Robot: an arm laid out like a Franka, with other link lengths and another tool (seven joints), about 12 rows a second.
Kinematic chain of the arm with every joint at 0, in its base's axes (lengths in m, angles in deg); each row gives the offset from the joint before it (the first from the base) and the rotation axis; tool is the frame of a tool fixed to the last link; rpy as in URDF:
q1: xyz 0 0 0.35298 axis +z
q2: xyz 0 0 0 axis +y
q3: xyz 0 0 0.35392 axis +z
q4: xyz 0.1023 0 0 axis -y
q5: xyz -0.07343 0 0.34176 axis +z
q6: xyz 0 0 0 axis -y
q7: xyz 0.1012 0 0 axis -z
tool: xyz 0.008 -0.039 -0.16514 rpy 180 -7.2 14.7
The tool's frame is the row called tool.
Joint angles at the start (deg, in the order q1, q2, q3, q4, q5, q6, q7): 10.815 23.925 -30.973 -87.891 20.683 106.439 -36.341
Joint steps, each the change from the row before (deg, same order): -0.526 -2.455 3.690 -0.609 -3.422 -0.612 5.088; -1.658 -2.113 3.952 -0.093 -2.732 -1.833 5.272; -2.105 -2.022 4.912 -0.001 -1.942 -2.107 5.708; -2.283 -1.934 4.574 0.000 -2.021 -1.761 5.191; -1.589 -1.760 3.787 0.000 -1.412 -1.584 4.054; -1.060 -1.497 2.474 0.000 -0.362 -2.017 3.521; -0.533 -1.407 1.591 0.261 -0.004 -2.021 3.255; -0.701 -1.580 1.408 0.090 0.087 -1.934 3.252; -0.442 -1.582 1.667 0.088 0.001 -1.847 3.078
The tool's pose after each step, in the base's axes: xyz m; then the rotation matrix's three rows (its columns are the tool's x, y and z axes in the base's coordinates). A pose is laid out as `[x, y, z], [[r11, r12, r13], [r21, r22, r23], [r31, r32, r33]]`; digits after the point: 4 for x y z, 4 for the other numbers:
[0.6650, -0.1572, 0.4438], [[0.8937, 0.4308, 0.1250], [0.4077, -0.8963, 0.1743], [0.1872, -0.1048, -0.9767]]
[0.6568, -0.1416, 0.4567], [[0.9129, 0.3936, 0.1084], [0.3735, -0.9124, 0.1671], [0.1647, -0.1120, -0.9800]]
[0.6485, -0.1195, 0.4693], [[0.9311, 0.3531, 0.0918], [0.3346, -0.9267, 0.1711], [0.1455, -0.1286, -0.9810]]
[0.6394, -0.1034, 0.4840], [[0.9462, 0.3129, 0.0825], [0.2969, -0.9408, 0.1636], [0.1288, -0.1304, -0.9831]]
[0.6309, -0.0860, 0.4986], [[0.9546, 0.2878, 0.0769], [0.2733, -0.9488, 0.1584], [0.1185, -0.1302, -0.9844]]
[0.6205, -0.0730, 0.5104], [[0.9647, 0.2551, 0.0649], [0.2420, -0.9566, 0.1624], [0.1035, -0.1410, -0.9846]]
[0.6102, -0.0623, 0.5236], [[0.9736, 0.2208, 0.0572], [0.2087, -0.9637, 0.1666], [0.0919, -0.1503, -0.9844]]
[0.5982, -0.0550, 0.5375], [[0.9822, 0.1805, 0.0519], [0.1695, -0.9708, 0.1698], [0.0810, -0.1580, -0.9841]]
[0.5865, -0.0427, 0.5515], [[0.9873, 0.1523, 0.0460], [0.1424, -0.9749, 0.1711], [0.0709, -0.1624, -0.9842]]

